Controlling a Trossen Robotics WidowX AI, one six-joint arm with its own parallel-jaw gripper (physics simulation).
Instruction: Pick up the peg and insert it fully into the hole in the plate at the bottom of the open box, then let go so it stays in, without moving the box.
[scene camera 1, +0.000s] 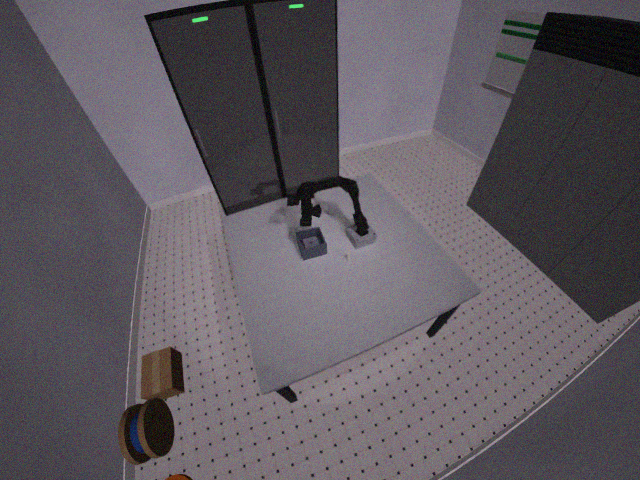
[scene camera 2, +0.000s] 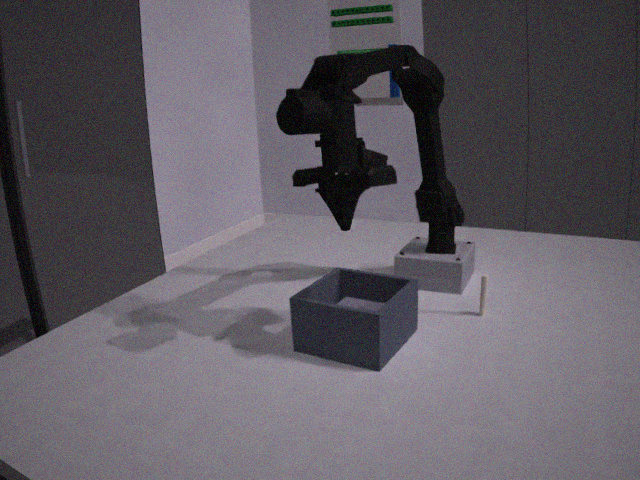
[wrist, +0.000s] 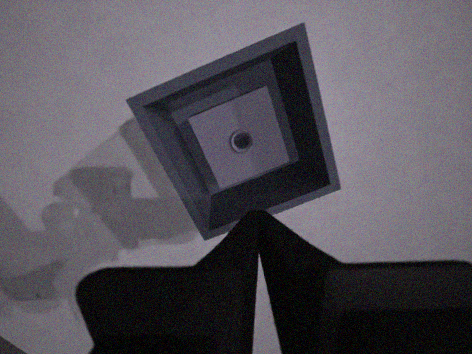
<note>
In view: the gripper (scene camera 2: 345, 230) and a blue-grey box (scene camera 2: 320, 327).
The blue-grey box also shows in the wrist view (wrist: 283, 62). The gripper is seen too in the wrist view (wrist: 256, 218).
</note>
